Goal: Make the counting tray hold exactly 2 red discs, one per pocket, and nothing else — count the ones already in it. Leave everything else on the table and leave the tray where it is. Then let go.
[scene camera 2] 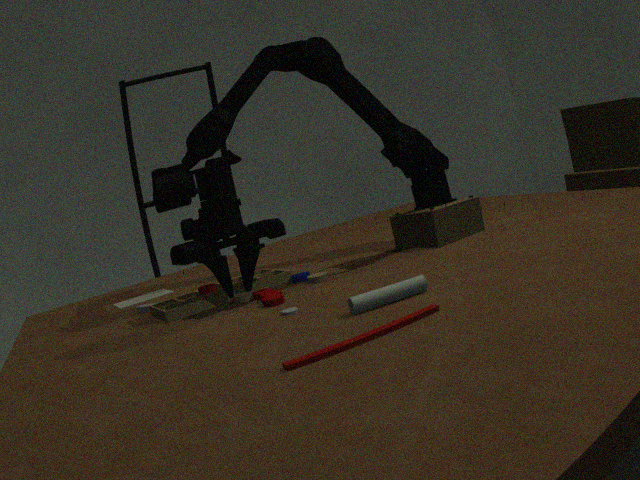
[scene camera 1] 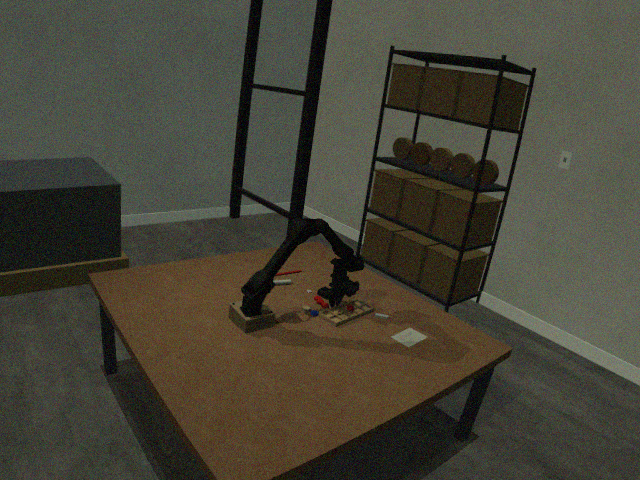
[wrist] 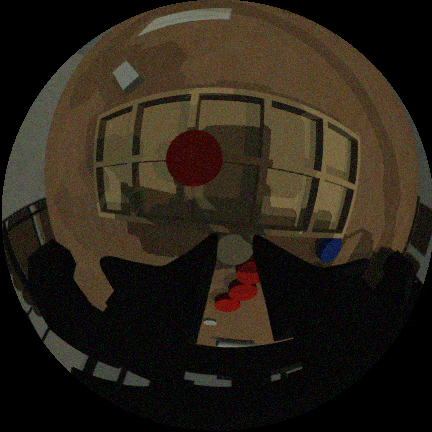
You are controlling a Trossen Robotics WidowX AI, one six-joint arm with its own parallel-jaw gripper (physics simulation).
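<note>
The counting tray (scene camera 1: 354, 316) (scene camera 2: 178, 311) (wrist: 230, 91) has two rows of pockets. One red disc (scene camera 1: 350, 307) (scene camera 2: 208, 289) (wrist: 194, 158) shows at the tray, overlapping its middle divider in the wrist view; whether it rests in one pocket is unclear. My gripper (scene camera 1: 333, 304) (scene camera 2: 239, 293) (wrist: 234, 238) is low beside the tray's long edge, its fingertips against both sides of a beige disc (wrist: 234, 250). Loose red discs (scene camera 1: 320, 300) (scene camera 2: 269, 297) (wrist: 243, 291) lie in an overlapping line just beyond the fingers, outside the tray. Dark shadow covers several pockets.
A blue disc (scene camera 1: 314, 313) (scene camera 2: 300, 277) (wrist: 330, 250) lies near one tray corner. A small white disc (scene camera 2: 288, 311) (wrist: 210, 322), a white cylinder (scene camera 1: 282, 282) (scene camera 2: 387, 294) and a red stick (scene camera 2: 361, 338) lie farther off. A white block (scene camera 1: 382, 315) (wrist: 126, 76) and paper (scene camera 1: 408, 336) lie beyond the tray.
</note>
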